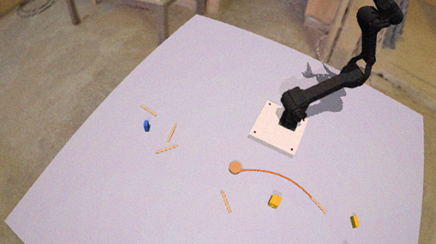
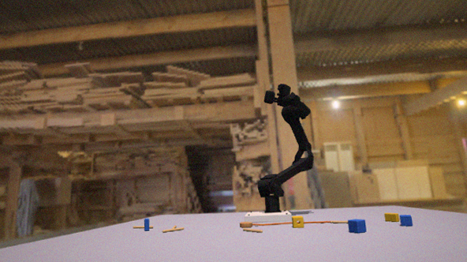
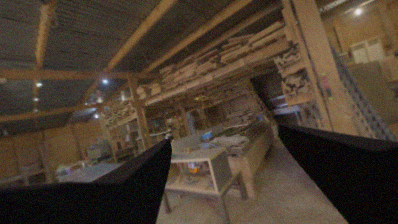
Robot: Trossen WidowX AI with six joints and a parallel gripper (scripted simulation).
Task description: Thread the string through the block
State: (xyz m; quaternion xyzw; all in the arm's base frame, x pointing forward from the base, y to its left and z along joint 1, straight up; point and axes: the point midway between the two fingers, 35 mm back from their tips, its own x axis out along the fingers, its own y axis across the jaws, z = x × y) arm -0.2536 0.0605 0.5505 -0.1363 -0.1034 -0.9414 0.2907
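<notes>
The loose stick lies 65 cm ahead of my gripper tip, 11 cm to the right of it and 58 cm below it. The rest, counted from my gripper tip: blue piece 53 cm ahead, 47 cm to the right, 57 cm below; round wooden button 52 cm ahead, 14 cm to the right, 58 cm below.
</notes>
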